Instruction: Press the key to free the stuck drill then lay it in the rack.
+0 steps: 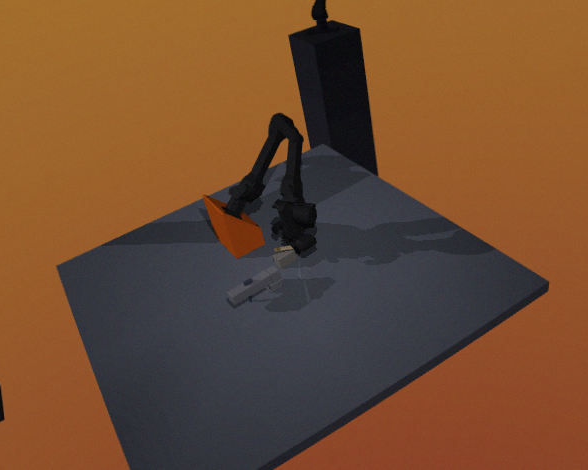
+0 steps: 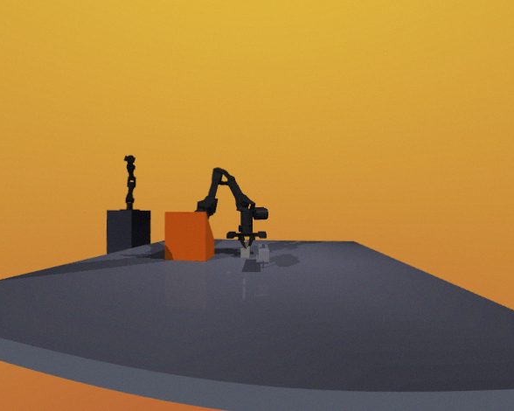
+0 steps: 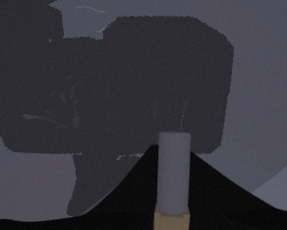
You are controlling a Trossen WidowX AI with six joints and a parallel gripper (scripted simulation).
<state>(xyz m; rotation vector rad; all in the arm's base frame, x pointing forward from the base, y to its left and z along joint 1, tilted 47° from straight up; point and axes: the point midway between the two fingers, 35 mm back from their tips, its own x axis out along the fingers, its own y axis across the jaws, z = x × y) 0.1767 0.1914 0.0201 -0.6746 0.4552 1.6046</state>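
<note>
Now: gripper tip 4 cm to the left of the drill and 5 cm below it. Round my gripper tip: rack: 6 cm to the right, 1 cm above; blue key: 11 cm ahead, 23 cm to the right, 5 cm above.
</note>
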